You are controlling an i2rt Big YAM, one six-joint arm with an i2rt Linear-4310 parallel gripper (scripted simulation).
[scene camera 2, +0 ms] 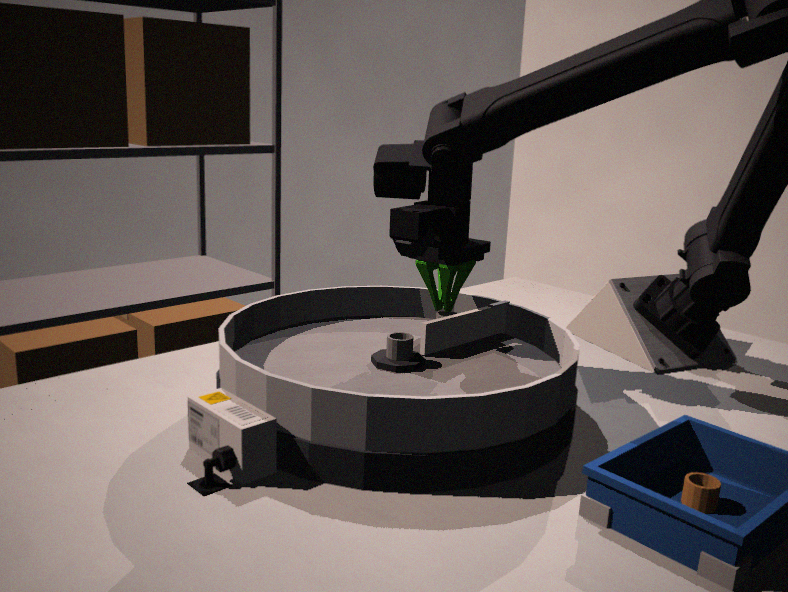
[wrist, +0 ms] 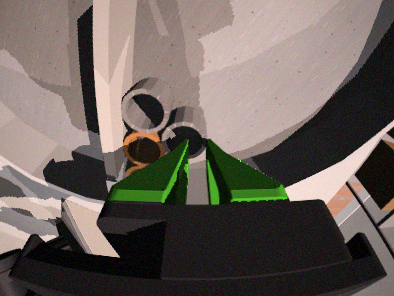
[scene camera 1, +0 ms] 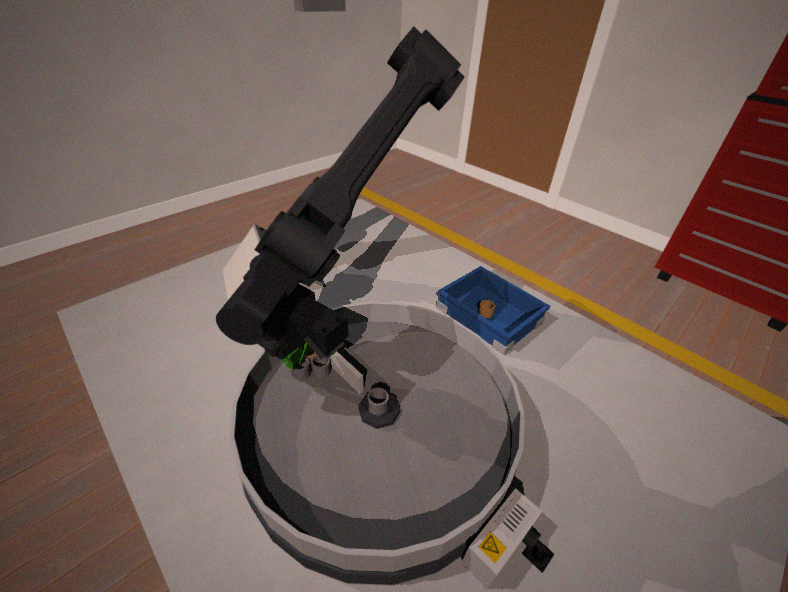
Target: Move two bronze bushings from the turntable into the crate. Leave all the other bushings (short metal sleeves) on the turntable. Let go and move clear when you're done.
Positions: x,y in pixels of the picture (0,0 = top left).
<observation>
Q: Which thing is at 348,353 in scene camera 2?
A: A grey turntable.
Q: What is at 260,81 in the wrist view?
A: A grey turntable.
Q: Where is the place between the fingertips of my gripper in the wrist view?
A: At 197,146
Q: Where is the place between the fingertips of my gripper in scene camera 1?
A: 294,364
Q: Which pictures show my gripper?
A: Scene camera 2, the wrist view and scene camera 1: all of them.
</observation>
